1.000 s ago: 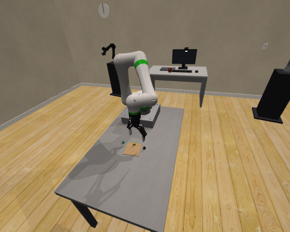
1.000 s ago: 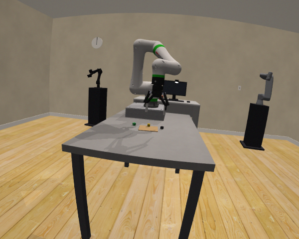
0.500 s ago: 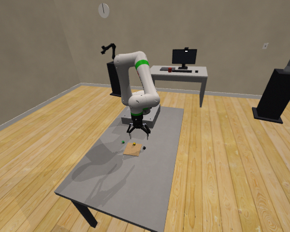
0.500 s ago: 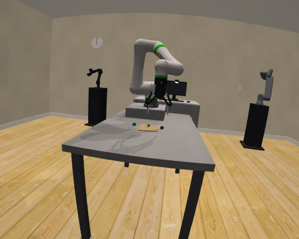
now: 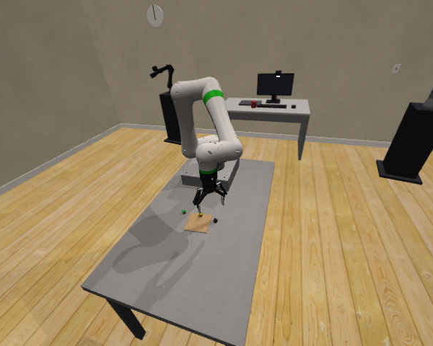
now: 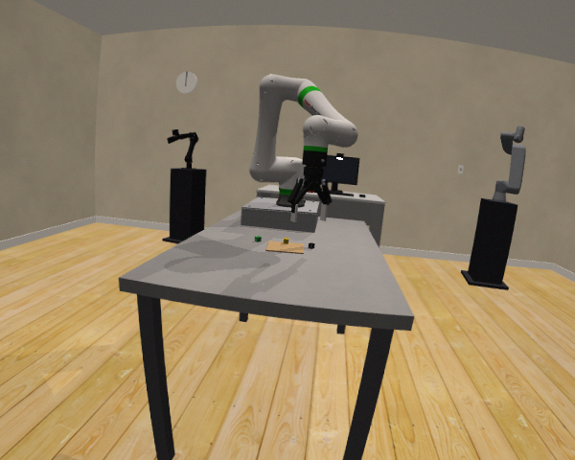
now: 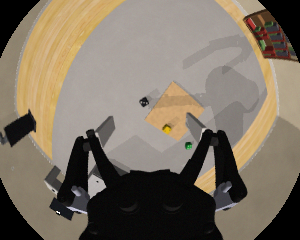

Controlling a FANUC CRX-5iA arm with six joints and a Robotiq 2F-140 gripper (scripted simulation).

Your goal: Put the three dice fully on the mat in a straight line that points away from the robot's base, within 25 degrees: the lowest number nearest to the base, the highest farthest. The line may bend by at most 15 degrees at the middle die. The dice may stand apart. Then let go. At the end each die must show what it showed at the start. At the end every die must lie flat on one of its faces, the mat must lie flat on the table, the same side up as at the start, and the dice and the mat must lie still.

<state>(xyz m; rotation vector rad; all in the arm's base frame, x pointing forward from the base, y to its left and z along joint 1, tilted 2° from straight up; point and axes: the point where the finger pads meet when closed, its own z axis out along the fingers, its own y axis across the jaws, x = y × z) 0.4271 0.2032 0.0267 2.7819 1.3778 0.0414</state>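
Now: the black die 20 mm to the left of my hand and 110 mm below it. Round my hand: tan mat: 50 mm ahead, 70 mm to the right, 110 mm below; then green die: 20 mm ahead, 200 mm to the right, 110 mm below; then yellow die: 90 mm to the right, 100 mm below.
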